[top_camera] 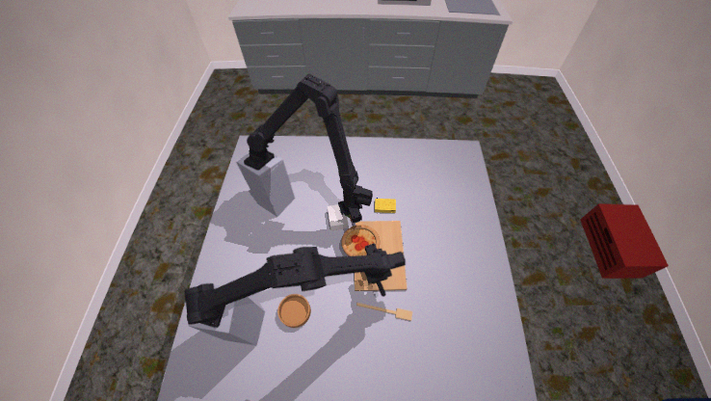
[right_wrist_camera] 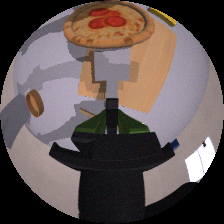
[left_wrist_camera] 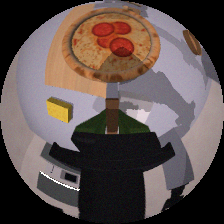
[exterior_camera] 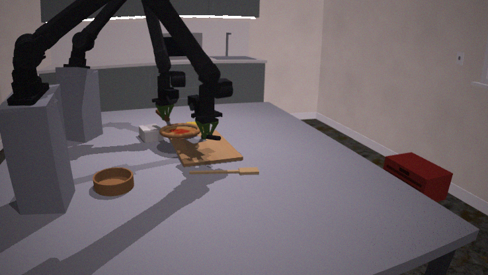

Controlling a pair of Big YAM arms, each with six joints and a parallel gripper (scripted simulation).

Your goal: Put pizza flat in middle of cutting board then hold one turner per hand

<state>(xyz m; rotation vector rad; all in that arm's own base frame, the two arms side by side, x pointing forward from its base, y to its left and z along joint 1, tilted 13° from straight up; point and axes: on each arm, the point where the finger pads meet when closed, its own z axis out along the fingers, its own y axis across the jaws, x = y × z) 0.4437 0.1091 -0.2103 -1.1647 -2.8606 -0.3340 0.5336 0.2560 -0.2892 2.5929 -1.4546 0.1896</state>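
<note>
Now: right hand 7 cm short of the wooden spatula, 11 cm to the left of it and 10 cm above it. Also, from my right hand: black-handled turner: 1 cm to the left, 1 cm below; pizza: 8 cm behind, 18 cm to the left, 3 cm below; wooden cutting board: 1 cm ahead, 16 cm to the left, 10 cm below.
</note>
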